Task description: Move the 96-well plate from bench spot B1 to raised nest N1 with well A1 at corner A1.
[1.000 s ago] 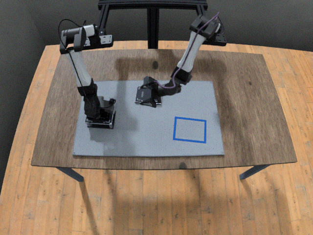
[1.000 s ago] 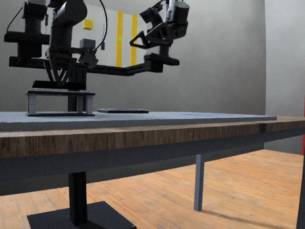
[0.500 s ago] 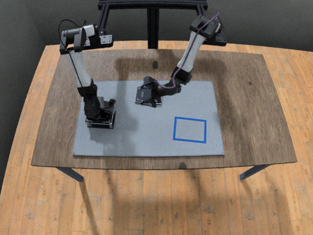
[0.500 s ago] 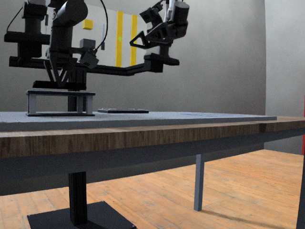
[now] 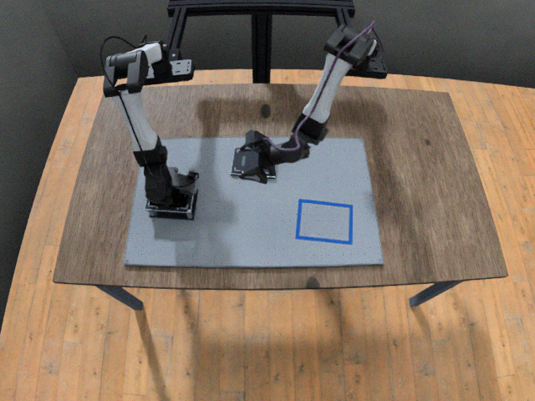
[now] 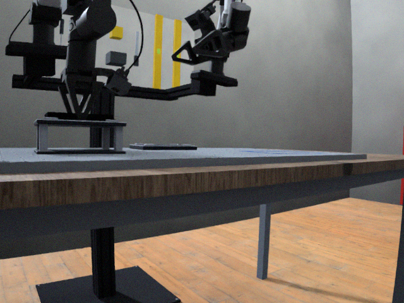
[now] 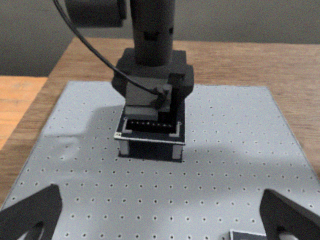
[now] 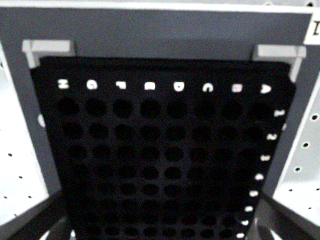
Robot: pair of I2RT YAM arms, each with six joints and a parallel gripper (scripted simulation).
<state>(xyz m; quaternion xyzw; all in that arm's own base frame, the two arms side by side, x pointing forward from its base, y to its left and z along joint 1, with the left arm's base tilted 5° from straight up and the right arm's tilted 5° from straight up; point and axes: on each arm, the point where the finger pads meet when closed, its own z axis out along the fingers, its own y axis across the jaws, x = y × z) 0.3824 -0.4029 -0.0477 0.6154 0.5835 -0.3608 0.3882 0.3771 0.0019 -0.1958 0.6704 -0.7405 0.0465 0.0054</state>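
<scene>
Right now my right hand is right at the black 96-well plate. Round my right hand: white corner square (9 cm behind, 36 cm to the left, 6 cm below); then low dark fixture (15 cm behind, 30 cm to the left, 6 cm below).
</scene>
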